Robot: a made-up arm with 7 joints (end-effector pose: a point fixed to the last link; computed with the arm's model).
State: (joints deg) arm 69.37 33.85 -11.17 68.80 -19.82 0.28 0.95
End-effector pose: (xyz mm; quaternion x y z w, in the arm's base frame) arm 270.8 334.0 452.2 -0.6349 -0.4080 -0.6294 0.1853
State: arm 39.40 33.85 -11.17 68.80 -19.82 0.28 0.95
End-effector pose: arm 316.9 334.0 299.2 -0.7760 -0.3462 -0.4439 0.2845
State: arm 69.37 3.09 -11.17 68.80 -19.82 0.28 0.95
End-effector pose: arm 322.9 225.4 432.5 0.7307 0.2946 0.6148 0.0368
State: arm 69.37 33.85 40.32 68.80 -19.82 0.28 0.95
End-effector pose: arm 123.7 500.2 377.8 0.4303 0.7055 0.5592 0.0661
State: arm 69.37 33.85 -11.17 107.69 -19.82 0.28 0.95
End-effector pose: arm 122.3 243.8 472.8 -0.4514 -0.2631 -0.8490 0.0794
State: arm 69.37 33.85 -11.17 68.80 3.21 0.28 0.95
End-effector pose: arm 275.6 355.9 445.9 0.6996 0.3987 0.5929 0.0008
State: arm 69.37 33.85 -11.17 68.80 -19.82 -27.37 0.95
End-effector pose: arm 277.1 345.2 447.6 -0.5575 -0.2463 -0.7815 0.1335
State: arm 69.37 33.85 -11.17 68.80 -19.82 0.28 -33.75
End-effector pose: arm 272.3 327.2 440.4 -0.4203 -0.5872 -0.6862 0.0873
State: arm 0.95 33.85 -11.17 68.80 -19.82 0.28 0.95
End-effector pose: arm 256.0 334.0 105.2 -0.8789 -0.2332 -0.1636 0.3827
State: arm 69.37 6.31 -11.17 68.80 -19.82 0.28 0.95
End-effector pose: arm 320.1 237.9 433.6 0.7230 0.3076 0.6184 0.0134
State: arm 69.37 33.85 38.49 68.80 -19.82 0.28 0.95
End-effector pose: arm 128.8 496.2 383.5 0.4393 0.6971 0.5638 0.0571
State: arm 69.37 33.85 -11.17 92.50 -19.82 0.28 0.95
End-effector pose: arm 184.1 275.1 477.9 -0.5305 -0.3243 -0.7736 0.1226
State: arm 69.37 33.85 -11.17 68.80 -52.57 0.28 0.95
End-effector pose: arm 275.4 301.6 450.1 -0.4996 -0.3929 -0.6376 0.4354
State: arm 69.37 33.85 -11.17 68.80 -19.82 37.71 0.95
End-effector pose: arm 270.0 321.0 464.8 -0.6804 -0.5877 -0.3675 0.2379
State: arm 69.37 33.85 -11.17 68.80 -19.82 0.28 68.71
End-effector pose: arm 287.4 336.6 471.5 -0.8741 0.0311 -0.3628 0.3214
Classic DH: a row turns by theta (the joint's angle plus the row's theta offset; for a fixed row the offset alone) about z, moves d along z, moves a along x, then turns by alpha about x. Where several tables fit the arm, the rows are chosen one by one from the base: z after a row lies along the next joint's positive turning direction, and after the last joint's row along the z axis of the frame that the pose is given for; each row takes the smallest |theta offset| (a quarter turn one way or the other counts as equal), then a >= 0, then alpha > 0; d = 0 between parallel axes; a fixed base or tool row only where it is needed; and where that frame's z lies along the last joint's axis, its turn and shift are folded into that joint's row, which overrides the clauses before.
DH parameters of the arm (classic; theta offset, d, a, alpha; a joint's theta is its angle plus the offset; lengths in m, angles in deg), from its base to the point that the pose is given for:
base (fixed): 0 0.2896 0.0082 90
joint 1: -90 -0.1785 0.0188 -90
joint 2: 90 -0.0235 0.0088 -90
joint 3: 90 -0.1893 0.002 -90
joint 4: 0 -0.0373 -0.0161 90
joint 5: 0 -0.2845 -0.0229 90
joint 6: 90 0.034 0.0139 90
joint 7: -84.72 0.0341 -0.0163 23.45
tool (fixed): -145.54 -0.0406 0 0

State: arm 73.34 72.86 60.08 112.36 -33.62 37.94 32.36
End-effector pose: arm -174.3 260.5 376.3 -0.1247 -0.7828 -0.6040 0.0831
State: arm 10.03 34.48 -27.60 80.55 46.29 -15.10 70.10
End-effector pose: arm 308.7 284.8 101.3 0.9163 -0.2806 0.0747 0.2759
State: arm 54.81 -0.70 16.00 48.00 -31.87 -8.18 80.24
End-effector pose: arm 412.2 317.7 251.7 -0.9644 0.1889 -0.1836 0.0243
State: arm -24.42 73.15 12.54 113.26 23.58 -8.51 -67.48
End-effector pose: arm 198.9 280.7 291.6 -0.5956 -0.5734 -0.5550 0.0918
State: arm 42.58 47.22 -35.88 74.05 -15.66 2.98 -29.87
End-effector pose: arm 320.1 273.5 278.9 -0.6439 -0.3649 -0.5761 0.3469
